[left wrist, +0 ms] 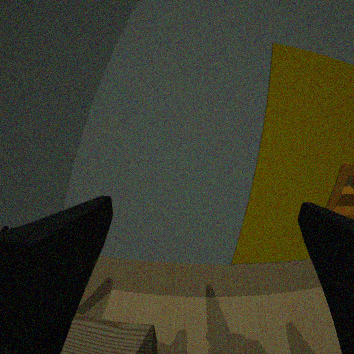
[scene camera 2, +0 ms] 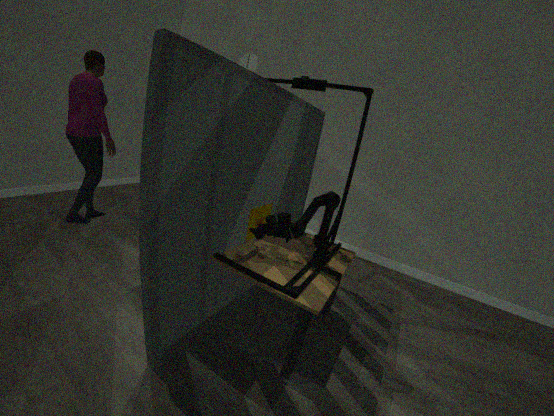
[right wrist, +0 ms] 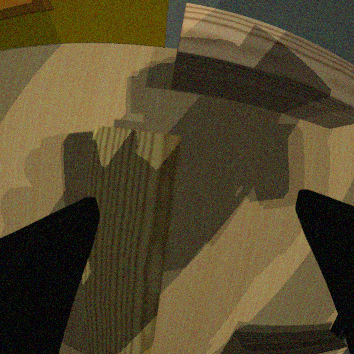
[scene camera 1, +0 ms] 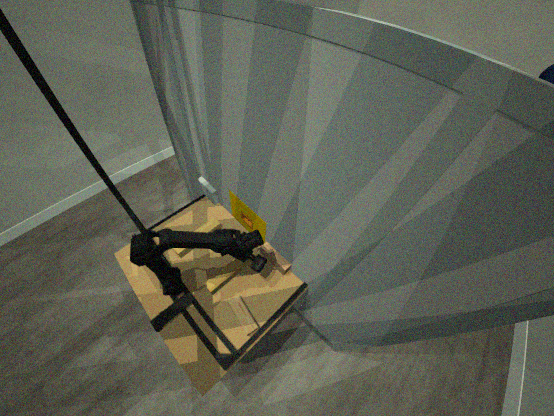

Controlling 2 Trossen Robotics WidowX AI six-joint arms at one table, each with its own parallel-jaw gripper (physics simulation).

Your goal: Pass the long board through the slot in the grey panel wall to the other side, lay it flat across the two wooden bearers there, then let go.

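Observation:
The long board (scene camera 1: 212, 285) (right wrist: 125, 240) lies on the table on the right arm's side. In the right wrist view it runs from the bottom up to near the picture's middle, partly in shadow. My right gripper (scene camera 1: 260, 250) (right wrist: 200, 204) is open and empty above the board's far end, with the board toward its left finger. A yellow plate (scene camera 1: 235, 204) (scene camera 2: 257, 214) (left wrist: 285, 150) (right wrist: 115, 25) with an orange-edged slot (scene camera 1: 247, 220) stands at the grey panel wall (scene camera 1: 330, 125) (scene camera 2: 210, 150) (left wrist: 175, 125). My left gripper (scene camera 2: 255, 232) (left wrist: 209, 210) is open and empty, facing the wall. A wooden block (left wrist: 110, 337) shows below it.
A striped wooden block (scene camera 1: 280, 262) (right wrist: 220, 65) lies near the wall, right of the board's far end in the right wrist view. A flat wooden piece (scene camera 1: 243, 309) lies nearer the black-edged side of the table (scene camera 1: 172, 357). A person (scene camera 2: 87, 105) stands beyond the wall.

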